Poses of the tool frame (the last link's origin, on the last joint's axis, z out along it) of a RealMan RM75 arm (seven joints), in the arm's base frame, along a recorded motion.
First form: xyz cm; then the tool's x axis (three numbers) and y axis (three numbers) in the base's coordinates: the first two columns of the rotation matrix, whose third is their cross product.
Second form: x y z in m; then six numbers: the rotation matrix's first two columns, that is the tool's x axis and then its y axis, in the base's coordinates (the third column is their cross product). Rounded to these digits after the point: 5 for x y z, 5 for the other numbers.
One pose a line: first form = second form
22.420 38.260 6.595 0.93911 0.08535 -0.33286 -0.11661 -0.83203 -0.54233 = 0.22420 0.38260 0.06595 0.93911 0.08535 -0.33286 -0.11661 -0.83203 -0.54233
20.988 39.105 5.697 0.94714 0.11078 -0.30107 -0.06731 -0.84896 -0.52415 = 0.20988 0.39105 0.05697 0.94714 0.11078 -0.30107 -0.06731 -0.84896 -0.52415
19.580 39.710 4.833 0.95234 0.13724 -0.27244 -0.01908 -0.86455 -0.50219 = 0.19580 0.39710 0.04833 0.95234 0.13724 -0.27244 -0.01908 -0.86455 -0.50219
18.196 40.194 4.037 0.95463 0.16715 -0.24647 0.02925 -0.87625 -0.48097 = 0.18196 0.40194 0.04037 0.95463 0.16715 -0.24647 0.02925 -0.87625 -0.48097
